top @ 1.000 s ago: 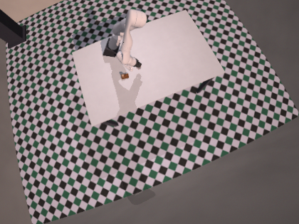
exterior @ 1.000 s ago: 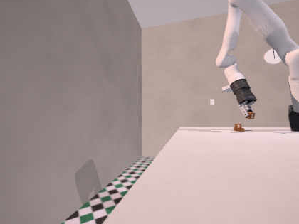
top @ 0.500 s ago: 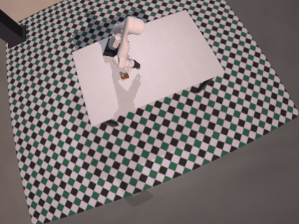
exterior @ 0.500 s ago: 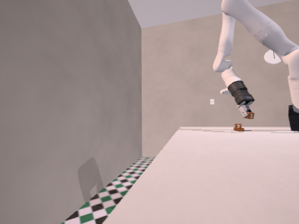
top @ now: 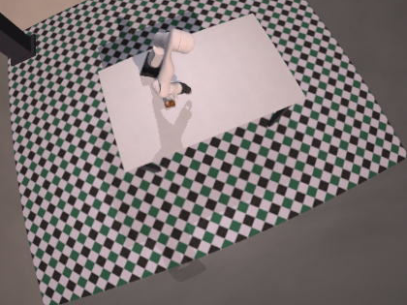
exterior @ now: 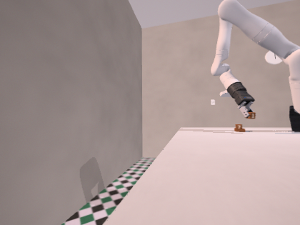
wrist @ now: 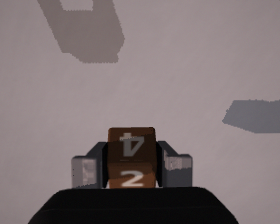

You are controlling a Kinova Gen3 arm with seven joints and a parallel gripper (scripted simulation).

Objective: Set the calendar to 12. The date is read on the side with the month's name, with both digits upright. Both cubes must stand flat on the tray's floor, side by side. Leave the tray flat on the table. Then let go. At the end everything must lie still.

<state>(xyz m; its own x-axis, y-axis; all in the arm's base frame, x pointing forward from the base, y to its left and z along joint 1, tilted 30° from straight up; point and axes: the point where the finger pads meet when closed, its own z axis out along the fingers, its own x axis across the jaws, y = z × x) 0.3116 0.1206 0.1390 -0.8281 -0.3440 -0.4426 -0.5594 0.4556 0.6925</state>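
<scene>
The brown wooden tray is 15 cm to the right of my hand and 9 cm below it. From my hand the other things lie so: brown cube 1 cm to the left, 1 cm below.
</scene>
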